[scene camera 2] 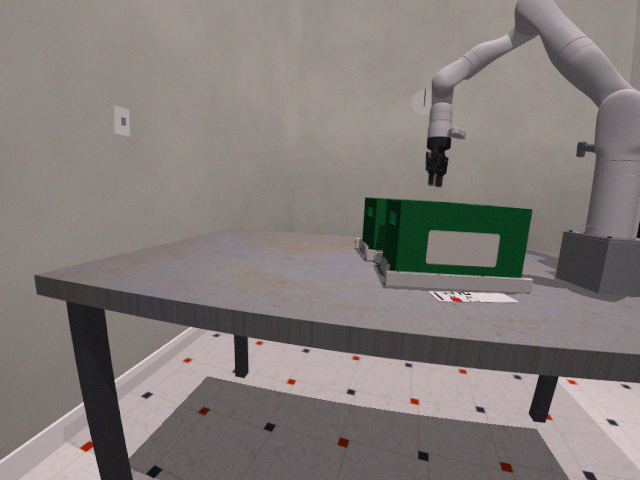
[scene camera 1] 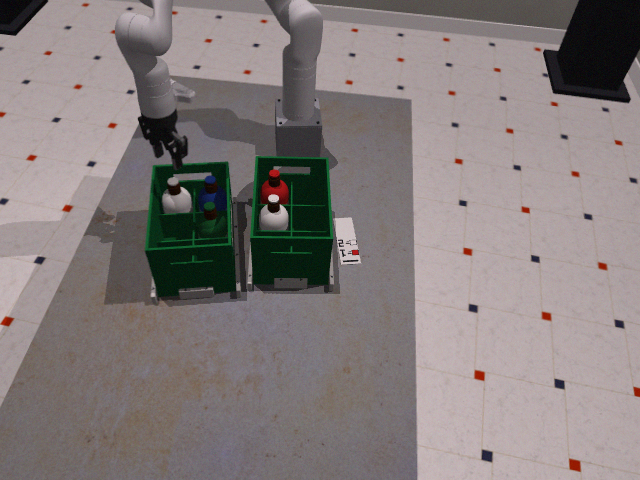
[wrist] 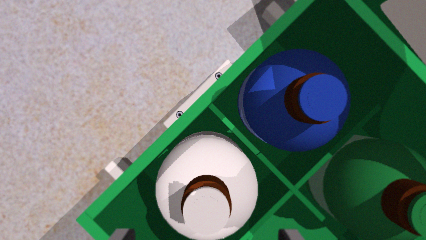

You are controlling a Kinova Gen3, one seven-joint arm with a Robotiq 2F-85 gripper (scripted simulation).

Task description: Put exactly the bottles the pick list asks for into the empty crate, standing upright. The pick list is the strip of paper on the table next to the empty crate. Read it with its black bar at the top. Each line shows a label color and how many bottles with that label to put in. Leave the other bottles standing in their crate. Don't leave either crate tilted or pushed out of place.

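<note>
A green bottle and a blue bottle appear in the pictures together with the gripper. Scene camera 2 also has the gripper in its frame.
</note>
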